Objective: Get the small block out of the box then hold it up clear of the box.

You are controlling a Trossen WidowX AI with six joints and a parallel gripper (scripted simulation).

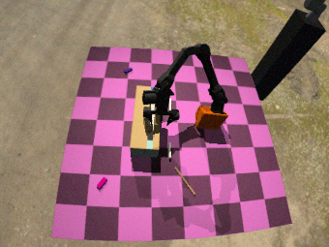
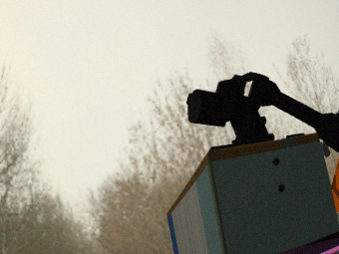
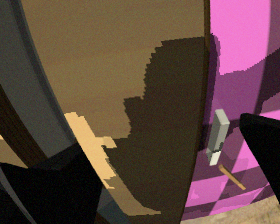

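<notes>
The box is 40 mm ahead of my gripper tip, 30 mm to the right of it and 30 mm below it. Round my gripper tip: tan stick 260 mm to the left, 180 mm behind, 90 mm below.
</notes>
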